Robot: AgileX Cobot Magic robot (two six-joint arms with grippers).
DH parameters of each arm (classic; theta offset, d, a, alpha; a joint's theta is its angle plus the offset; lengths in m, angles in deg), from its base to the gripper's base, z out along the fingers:
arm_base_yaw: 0 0.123 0 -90
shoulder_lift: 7.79 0 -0.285 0
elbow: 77.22 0 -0.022 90
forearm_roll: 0 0.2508 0 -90
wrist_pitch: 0 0 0.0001 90
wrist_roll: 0 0.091 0 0
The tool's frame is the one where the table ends.
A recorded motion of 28 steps. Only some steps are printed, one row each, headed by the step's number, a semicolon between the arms.
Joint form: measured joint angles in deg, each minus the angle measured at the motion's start. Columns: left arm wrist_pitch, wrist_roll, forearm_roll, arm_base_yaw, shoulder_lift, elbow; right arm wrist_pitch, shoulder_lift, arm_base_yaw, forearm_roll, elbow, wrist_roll.
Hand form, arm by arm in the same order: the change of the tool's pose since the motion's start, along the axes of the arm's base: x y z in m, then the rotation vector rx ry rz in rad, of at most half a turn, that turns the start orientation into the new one. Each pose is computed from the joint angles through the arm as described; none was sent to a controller.
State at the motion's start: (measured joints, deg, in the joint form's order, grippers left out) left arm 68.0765 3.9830 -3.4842 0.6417 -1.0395 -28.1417; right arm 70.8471 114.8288 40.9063 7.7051 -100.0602 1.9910
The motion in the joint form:
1: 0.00 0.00 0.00 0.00 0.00 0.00; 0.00 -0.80 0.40 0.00 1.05 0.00
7: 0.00 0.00 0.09 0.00 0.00 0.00; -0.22 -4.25 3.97 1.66 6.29 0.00
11: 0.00 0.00 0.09 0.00 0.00 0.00; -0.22 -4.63 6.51 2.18 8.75 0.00
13: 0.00 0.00 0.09 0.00 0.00 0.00; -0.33 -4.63 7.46 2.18 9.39 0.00
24: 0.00 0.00 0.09 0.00 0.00 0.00; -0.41 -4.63 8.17 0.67 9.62 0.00
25: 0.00 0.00 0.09 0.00 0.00 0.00; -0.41 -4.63 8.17 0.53 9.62 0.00
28: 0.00 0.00 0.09 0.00 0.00 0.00; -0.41 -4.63 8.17 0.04 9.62 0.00
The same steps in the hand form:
1: 0.0000 0.0000 0.0000 0.0000 0.0000 0.0000; -0.0049 -0.0004 0.0010 -0.0029 0.0033 0.0070
7: 0.0000 0.0001 0.0000 0.0013 0.0000 0.0009; -0.0376 0.0070 0.0017 -0.0009 0.0426 0.0633
11: 0.0000 0.0001 0.0000 0.0013 0.0000 0.0009; -0.0554 0.0148 -0.0067 -0.0208 0.0748 0.1052
13: 0.0000 0.0001 0.0000 0.0013 0.0000 0.0009; -0.0612 0.0180 -0.0095 -0.0280 0.0811 0.1212
24: 0.0000 0.0001 0.0000 0.0013 0.0000 0.0009; -0.0636 0.0192 -0.0109 -0.0487 0.0646 0.1391
25: 0.0000 0.0001 0.0000 0.0013 0.0000 0.0009; -0.0635 0.0191 -0.0109 -0.0504 0.0629 0.1396
28: 0.0000 0.0001 0.0000 0.0013 0.0000 0.0009; -0.0629 0.0186 -0.0110 -0.0563 0.0570 0.1414

